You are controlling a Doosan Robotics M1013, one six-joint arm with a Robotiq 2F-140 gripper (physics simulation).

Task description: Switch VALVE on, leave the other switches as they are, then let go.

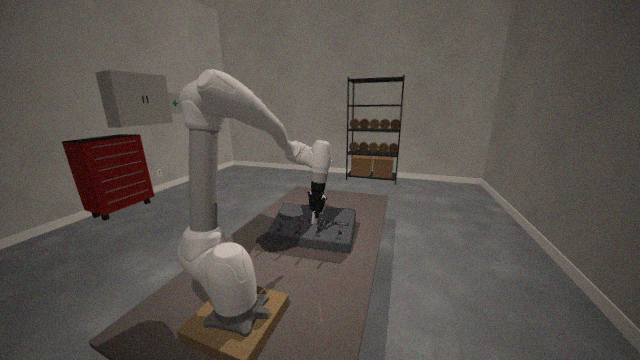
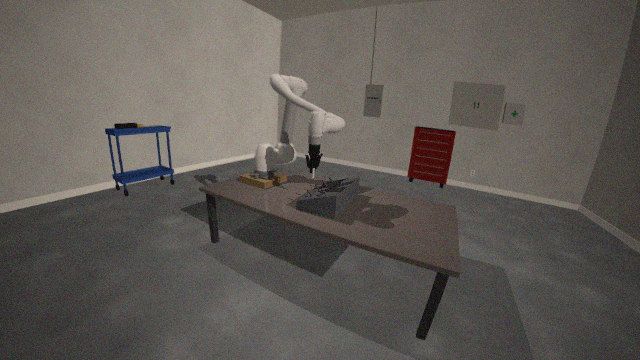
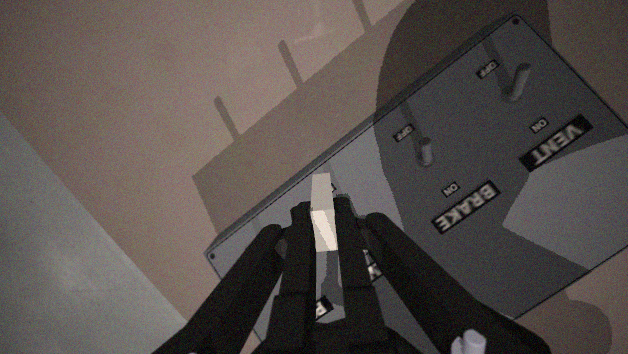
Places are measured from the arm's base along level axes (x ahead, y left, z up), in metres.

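Pixels of known places: gripper, between the fingertips: (image 1: 314, 223) (image 2: 312, 177) (image 3: 323, 189); arm's base, origin of its link: (image 1: 238, 311) (image 2: 263, 175).
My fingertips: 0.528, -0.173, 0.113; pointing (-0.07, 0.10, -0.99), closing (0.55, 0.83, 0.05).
For each thing: its top centre in the pictures, then the offset to it from my fingertips, as dx, dy, dz. Level surfaces: height alone.
- VALVE label, centre of its top: (image 3: 381, 267) +0.134, -0.018, -0.055
- PUMP label, centre of its top: (image 3: 303, 321) +0.129, -0.138, -0.055
- BRAKE lever, centre of its top: (image 3: 434, 153) +0.056, +0.106, -0.041
- VENT lever, centre of its top: (image 3: 534, 79) +0.061, +0.226, -0.041
- brown table, height of its surface: dz -0.167
The dark switch panel (image 1: 325, 243) (image 2: 344, 201) (image 3: 565, 200) lies on the table. My gripper (image 1: 314, 219) (image 2: 313, 174) (image 3: 323, 189) is shut and empty, its pale fingertips together over the panel's VALVE and PUMP end. The VALVE label (image 3: 373, 270) is mostly covered by the right finger, and the VALVE lever is hidden behind the gripper, so its position cannot be told. Part of the PUMP label (image 3: 324, 307) shows between the fingers; its lever does not show. The BRAKE lever (image 3: 425, 151) and the VENT lever (image 3: 517, 82) lean toward their OFF labels.
The panel stands on the brown table (image 1: 300, 280) (image 2: 420, 235). The arm's base sits on a wooden block (image 1: 272, 320) (image 2: 265, 183). A red tool cabinet (image 1: 112, 175) (image 2: 432, 155), a shelf rack (image 1: 376, 79) and a blue cart (image 2: 139, 130) stand away from the table.
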